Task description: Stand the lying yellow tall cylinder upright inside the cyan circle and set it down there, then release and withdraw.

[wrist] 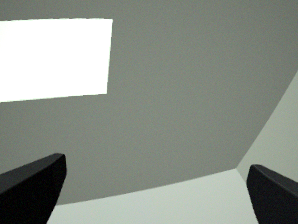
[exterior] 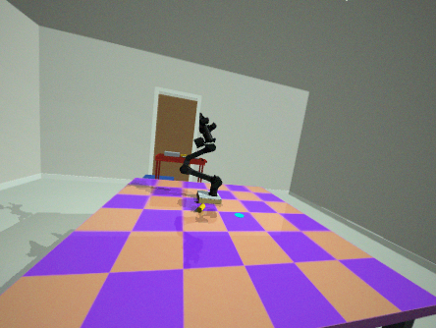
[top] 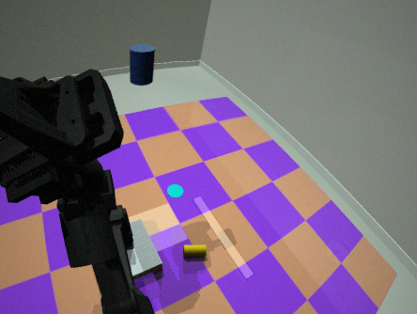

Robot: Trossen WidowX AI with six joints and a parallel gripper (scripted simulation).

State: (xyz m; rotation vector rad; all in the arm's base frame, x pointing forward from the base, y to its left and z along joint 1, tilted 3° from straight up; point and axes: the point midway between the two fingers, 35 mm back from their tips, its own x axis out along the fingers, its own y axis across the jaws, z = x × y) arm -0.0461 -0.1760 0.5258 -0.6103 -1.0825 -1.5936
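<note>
Now: the yellow tall cylinder 280 mm ahead of my gripper tip, 80 mm to the left of it and 580 mm below it. Round my gripper tip: cyan circle (300 mm ahead, 320 mm to the left, 600 mm below).
</note>
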